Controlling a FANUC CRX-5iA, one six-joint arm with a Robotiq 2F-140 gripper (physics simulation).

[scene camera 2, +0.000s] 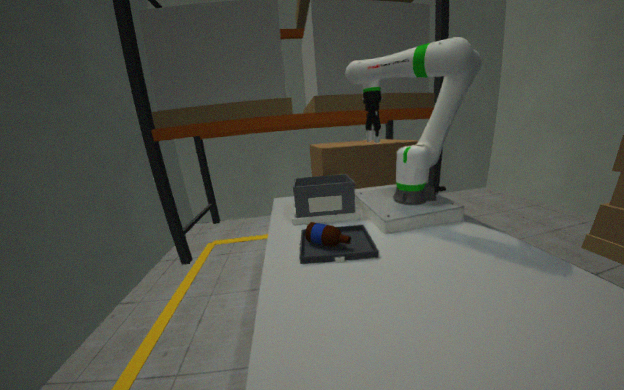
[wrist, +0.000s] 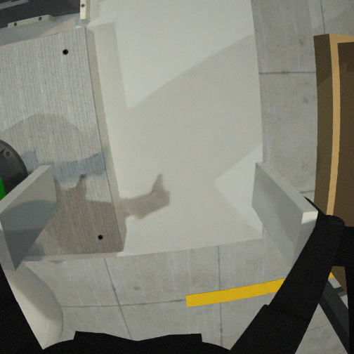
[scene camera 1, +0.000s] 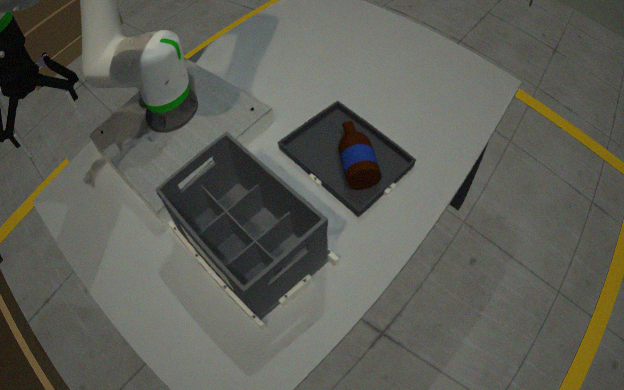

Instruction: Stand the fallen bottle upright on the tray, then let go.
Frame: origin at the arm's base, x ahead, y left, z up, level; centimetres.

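Seen in the pictures: gripper, fingertip midpoint: [scene camera 2: 372,142] [scene camera 1: 53,132]; arm's base at its link origin: [scene camera 2: 409,199] [scene camera 1: 171,110].
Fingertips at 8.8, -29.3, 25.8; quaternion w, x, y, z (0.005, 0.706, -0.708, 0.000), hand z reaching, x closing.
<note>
Offsets run from my fingertips to a thing's top centre, as dx, dy, dz. Level surfaces: height alone.
A brown bottle @[+32.5, +52.7, -24.3] [scene camera 1: 362,171] [scene camera 2: 331,236] with a blue label lies on its side on the dark grey tray @[+30.3, +52.5, -29.6] [scene camera 1: 320,176] [scene camera 2: 367,252]. In scene camera 1 its neck points to the back and its base to the front. In scene camera 2 its neck points right. My gripper [scene camera 1: 46,117] [scene camera 2: 373,136] [wrist: 152,185] is open, pointing down, and empty. It hangs high above the far end of the table, well away from the bottle and tray. The bottle does not show in the wrist view.
A dark grey crate @[+31.9, +21.9, -14.7] [scene camera 1: 327,235] [scene camera 2: 348,202] with dividers stands on the table @[dz -32.2] [scene camera 1: 400,75] [scene camera 2: 425,310] beside the tray, between cream locating strips. The robot's base plate [scene camera 1: 220,100] [scene camera 2: 430,217] [wrist: 60,100] is next to both. A shelf rack [scene camera 2: 145,115] stands behind.
</note>
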